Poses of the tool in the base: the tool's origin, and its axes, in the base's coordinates. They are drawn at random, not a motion.
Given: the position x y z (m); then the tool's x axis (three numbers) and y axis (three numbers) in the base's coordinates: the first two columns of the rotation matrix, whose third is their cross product.
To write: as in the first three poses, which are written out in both.
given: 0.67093, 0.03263, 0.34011, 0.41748, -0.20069, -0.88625, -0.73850, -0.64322, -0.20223
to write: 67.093, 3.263, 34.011, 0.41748, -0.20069, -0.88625, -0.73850, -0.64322, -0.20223
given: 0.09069, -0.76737, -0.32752, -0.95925, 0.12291, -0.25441, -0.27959, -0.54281, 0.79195
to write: 9.069, -76.737, -32.752, -0.95925, 0.12291, -0.25441, -0.27959, -0.54281, 0.79195
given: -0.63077, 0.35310, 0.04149, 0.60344, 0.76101, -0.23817, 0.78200, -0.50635, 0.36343
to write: -63.077, 35.310, 4.149, 0.60344, 0.76101, -0.23817, 0.78200, -0.50635, 0.36343
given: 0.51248, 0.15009, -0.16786, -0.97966, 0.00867, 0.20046, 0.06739, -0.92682, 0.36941
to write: 51.248, 15.009, -16.786, -0.97966, 0.00867, 0.20046, 0.06739, -0.92682, 0.36941
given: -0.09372, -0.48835, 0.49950, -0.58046, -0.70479, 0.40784, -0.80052, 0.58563, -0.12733
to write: -9.372, -48.835, 49.950, -0.58046, -0.70479, 0.40784, -0.80052, 0.58563, -0.12733
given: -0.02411, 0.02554, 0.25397, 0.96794, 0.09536, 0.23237, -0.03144, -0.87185, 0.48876
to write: -2.411, 2.554, 25.397, 0.96794, 0.09536, 0.23237, -0.03144, -0.87185, 0.48876
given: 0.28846, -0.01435, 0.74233, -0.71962, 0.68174, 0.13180, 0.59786, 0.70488, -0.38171
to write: 28.846, -1.435, 74.233, -0.71962, 0.68174, 0.13180, 0.59786, 0.70488, -0.38171
